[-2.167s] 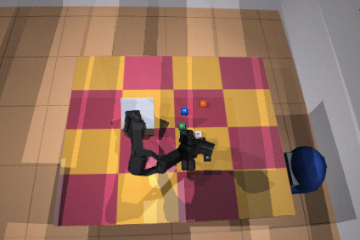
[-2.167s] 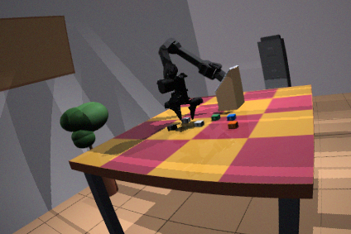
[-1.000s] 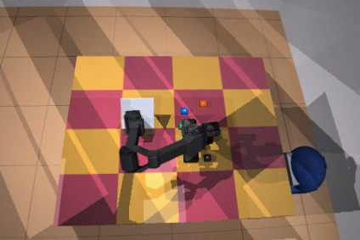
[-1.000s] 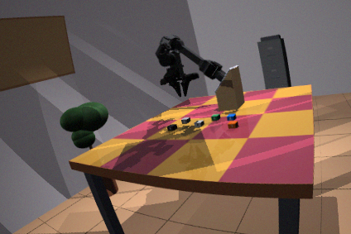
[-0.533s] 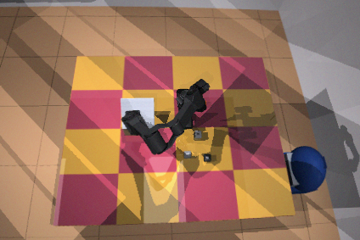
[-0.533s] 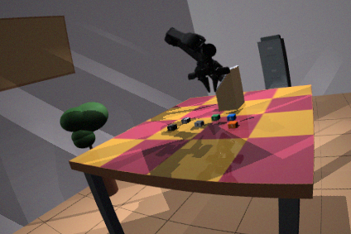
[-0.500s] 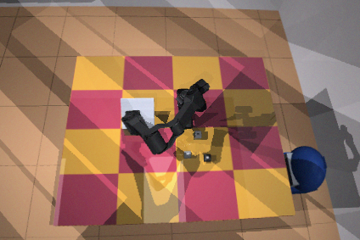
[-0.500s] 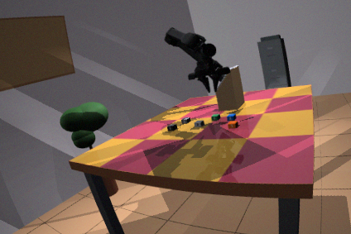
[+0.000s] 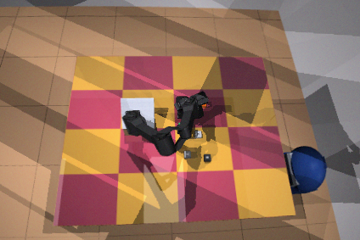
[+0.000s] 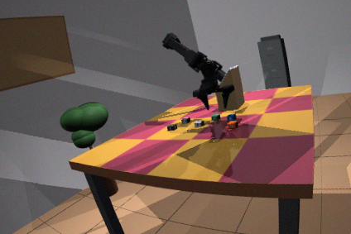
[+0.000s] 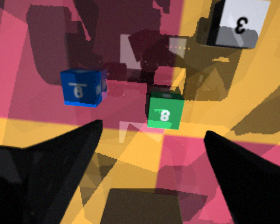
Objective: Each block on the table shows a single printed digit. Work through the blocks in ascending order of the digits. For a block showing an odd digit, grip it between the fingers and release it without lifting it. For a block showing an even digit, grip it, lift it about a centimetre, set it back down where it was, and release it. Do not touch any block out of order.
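Now: the green block 10 mm to the right of my gripper tip and 40 mm below it. Round my gripper tip: blue block 20 mm ahead, 70 mm to the left, 40 mm below; white block 80 mm ahead, 60 mm to the right, 40 mm below; grey block 20 mm ahead, 160 mm to the right, 40 mm below.
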